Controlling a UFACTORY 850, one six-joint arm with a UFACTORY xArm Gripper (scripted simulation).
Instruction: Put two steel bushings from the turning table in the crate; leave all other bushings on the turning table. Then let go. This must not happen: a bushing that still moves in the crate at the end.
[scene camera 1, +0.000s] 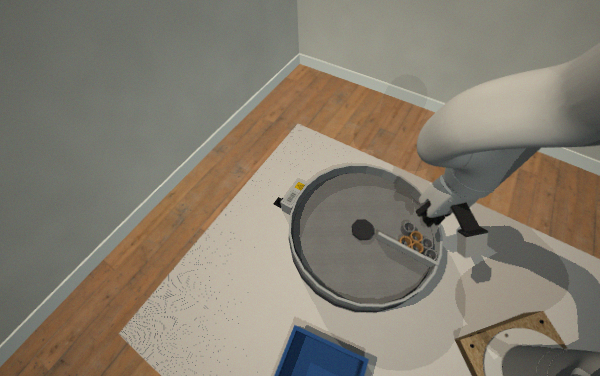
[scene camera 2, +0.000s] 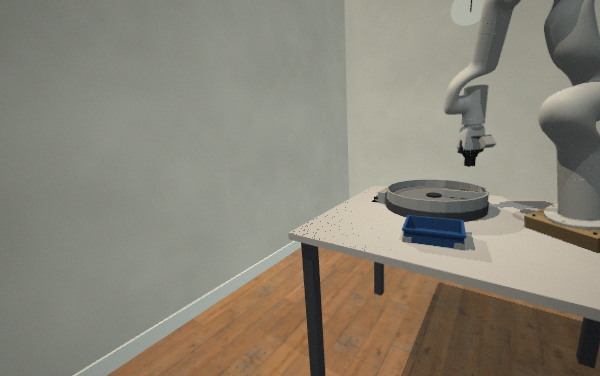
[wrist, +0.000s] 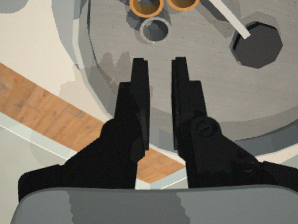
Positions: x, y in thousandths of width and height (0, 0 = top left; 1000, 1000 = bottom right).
Scene:
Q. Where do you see a blue crate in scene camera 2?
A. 736, 637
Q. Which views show my gripper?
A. Scene camera 1, scene camera 2 and the wrist view: all of them.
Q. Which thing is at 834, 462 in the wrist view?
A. A round grey turning table.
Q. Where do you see my gripper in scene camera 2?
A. At 782, 440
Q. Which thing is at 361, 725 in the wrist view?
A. My gripper.

